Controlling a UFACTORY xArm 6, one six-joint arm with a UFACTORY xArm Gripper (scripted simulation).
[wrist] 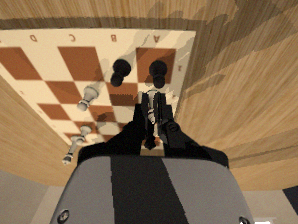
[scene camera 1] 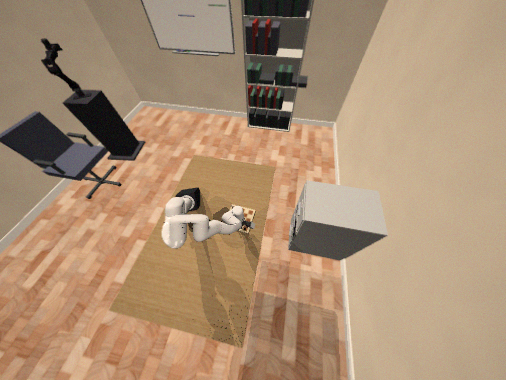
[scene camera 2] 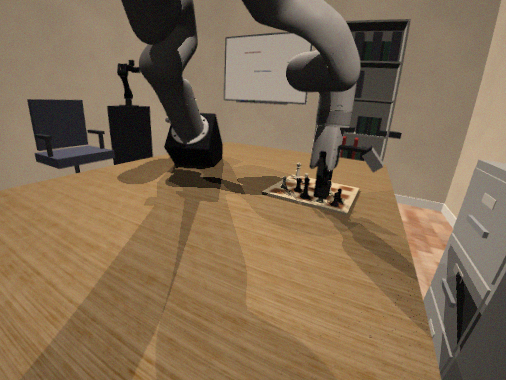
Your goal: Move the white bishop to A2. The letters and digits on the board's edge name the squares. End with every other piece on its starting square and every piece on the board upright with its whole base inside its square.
Path:
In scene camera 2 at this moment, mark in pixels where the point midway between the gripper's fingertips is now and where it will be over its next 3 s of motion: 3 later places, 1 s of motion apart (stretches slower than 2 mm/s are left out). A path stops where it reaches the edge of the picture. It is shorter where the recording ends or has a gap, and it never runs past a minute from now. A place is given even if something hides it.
My gripper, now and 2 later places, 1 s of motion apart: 320, 196; 326, 161; 330, 133

